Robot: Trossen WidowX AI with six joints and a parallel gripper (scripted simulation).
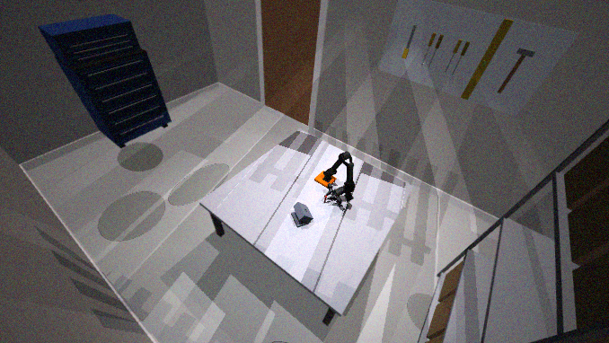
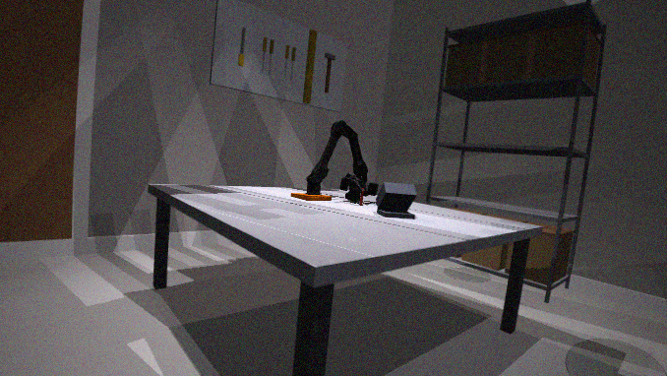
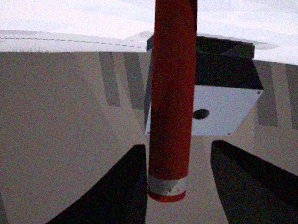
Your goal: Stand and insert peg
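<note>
Now: gripper tip 10 mm past the red peg and 10 mm above it. Round my gripper tip: sloped panel 220 mm ahead, 70 mm to the right, 10 mm above.
</note>
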